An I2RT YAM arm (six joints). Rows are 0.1 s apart.
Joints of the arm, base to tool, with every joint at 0 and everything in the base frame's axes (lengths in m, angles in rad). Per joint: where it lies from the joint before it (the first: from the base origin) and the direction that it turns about. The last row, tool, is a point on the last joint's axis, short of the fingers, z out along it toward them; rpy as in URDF.
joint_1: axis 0 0 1 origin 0.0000 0.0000 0.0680
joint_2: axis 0 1 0 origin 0.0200 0.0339 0.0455
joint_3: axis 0 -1 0 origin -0.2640 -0.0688 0.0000
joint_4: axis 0 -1 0 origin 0.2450 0.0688 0.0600
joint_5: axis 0 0 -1 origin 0.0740 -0.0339 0.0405
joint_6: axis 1 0 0 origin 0.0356 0.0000 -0.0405
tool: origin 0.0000 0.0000 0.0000 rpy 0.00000 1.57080 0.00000
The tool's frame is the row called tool.
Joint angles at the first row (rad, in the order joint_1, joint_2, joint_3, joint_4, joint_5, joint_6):
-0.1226 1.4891 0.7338 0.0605 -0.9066 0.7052
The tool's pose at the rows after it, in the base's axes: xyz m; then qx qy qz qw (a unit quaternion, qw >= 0):
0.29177, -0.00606, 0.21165, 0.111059, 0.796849, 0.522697, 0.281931
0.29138, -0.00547, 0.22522, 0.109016, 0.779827, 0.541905, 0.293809
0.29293, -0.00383, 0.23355, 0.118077, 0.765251, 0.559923, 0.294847
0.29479, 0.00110, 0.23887, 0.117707, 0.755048, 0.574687, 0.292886
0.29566, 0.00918, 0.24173, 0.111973, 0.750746, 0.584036, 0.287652
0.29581, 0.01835, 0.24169, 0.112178, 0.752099, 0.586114, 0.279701
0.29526, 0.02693, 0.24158, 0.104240, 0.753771, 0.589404, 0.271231
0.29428, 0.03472, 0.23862, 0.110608, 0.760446, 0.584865, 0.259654
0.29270, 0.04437, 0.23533, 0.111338, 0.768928, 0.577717, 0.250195
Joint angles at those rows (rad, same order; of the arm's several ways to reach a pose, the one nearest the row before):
-0.1227 1.4414 0.7338 0.1448 -0.9859 0.7303
-0.1222 1.4128 0.7338 0.2127 -1.0077 0.8105
-0.1165 1.4044 0.7337 0.2833 -1.0157 0.9054
-0.0994 1.4044 0.7338 0.3439 -1.0203 0.9730
-0.0715 1.4044 0.7338 0.3767 -1.0172 1.0092
-0.0391 1.4044 0.7338 0.3783 -0.9970 1.0260
-0.0097 1.4044 0.7337 0.3775 -0.9920 1.0294
0.0185 1.4044 0.7338 0.3469 -0.9653 1.0283
0.0536 1.4044 0.7334 0.3149 -0.9340 1.0153

